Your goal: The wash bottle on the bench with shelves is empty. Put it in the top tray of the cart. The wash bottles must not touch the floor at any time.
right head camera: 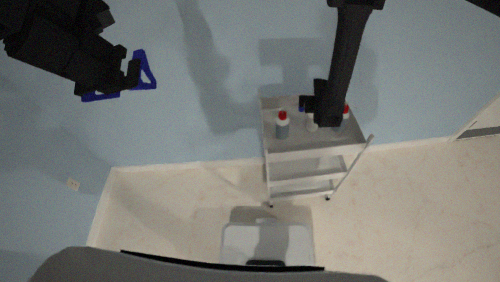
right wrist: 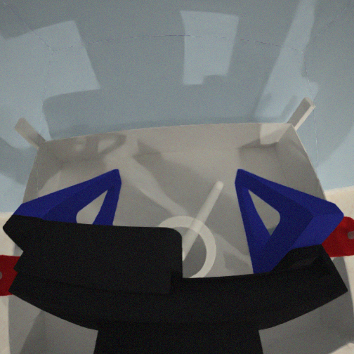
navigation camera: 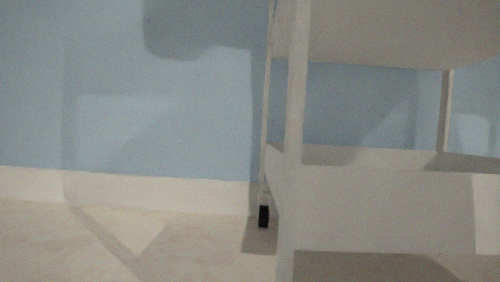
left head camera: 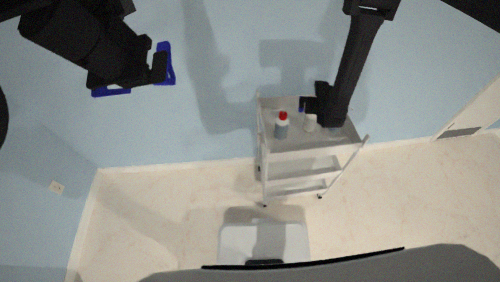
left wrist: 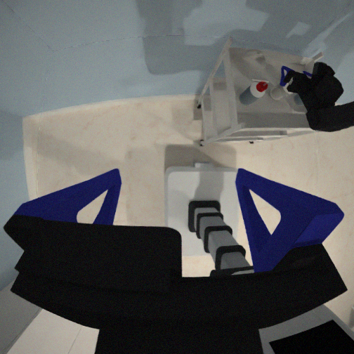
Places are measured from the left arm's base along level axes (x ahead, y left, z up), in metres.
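Where they show: left gripper, fingertip midpoint: (right head camera: 136, 90) (left head camera: 151, 85).
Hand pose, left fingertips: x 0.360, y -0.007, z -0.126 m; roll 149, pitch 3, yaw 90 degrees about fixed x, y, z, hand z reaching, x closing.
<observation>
Each offset is from my left fingertips to the top centre of the thing. "*": to the spot under its first point.
A pale wash bottle @[0.314 m ahead, 0.453 m right, 0.342 m down] (left head camera: 310, 123) (right head camera: 312, 123) (left wrist: 276, 93) stands in the cart's top tray @[* 0.143 m ahead, 0.414 m right, 0.459 m down] (left head camera: 310, 150) (right head camera: 315, 150), partly hidden by the right arm. In the right wrist view its white ring-shaped top (right wrist: 211, 245) and thin spout show low between the fingers, with a gap to each finger. My right gripper (right wrist: 177, 175) (left wrist: 292, 69) is open above and around it. My left gripper (left wrist: 178, 174) (left head camera: 142, 87) (right head camera: 125, 90) is open and empty, in the air left of the cart. The bench with shelves does not show.
A red-capped bottle @[0.272 m ahead, 0.296 m right, 0.343 m down] (left head camera: 281, 129) (right head camera: 282, 130) (left wrist: 247, 95) stands in the tray left of the pale one. Another red-capped bottle @[0.297 m ahead, 0.593 m right, 0.343 m down] (right head camera: 345, 112) stands to its right, partly behind the arm. The cart's posts @[* 0.118 m ahead, 0.235 m right, 0.931 m down] (navigation camera: 297, 100) rise near a blue wall (navigation camera: 150, 125). The light robot base (left head camera: 235, 240) is in front.
</observation>
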